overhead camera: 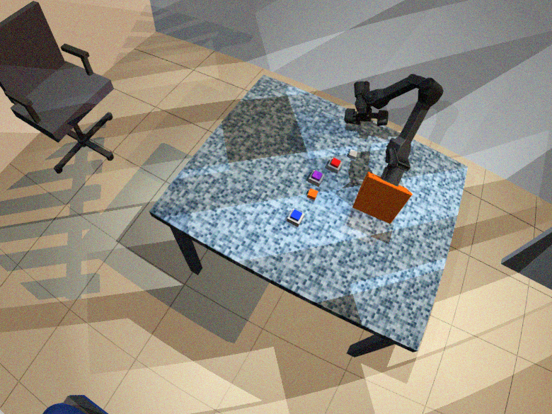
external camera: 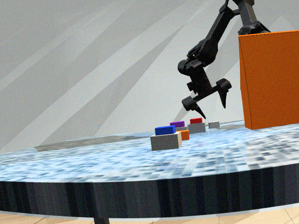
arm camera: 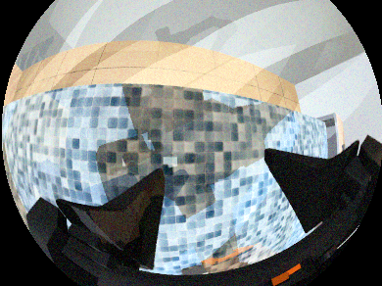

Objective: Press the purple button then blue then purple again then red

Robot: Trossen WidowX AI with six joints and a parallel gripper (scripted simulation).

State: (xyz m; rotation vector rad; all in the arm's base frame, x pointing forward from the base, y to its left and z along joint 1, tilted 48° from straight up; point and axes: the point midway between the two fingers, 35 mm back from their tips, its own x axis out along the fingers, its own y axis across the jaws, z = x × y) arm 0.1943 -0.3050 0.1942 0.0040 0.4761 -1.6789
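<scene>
My gripper tip is now 370 mm to the right of the purple button, 80 mm short of it and 10 mm above it. Round my gripper tip: small orange block 450 mm to the left, 60 mm ahead, 30 mm below; then small grey block 180 mm to the left, 30 mm below; then red button 280 mm to the left, 50 mm ahead, 10 mm below.
</scene>
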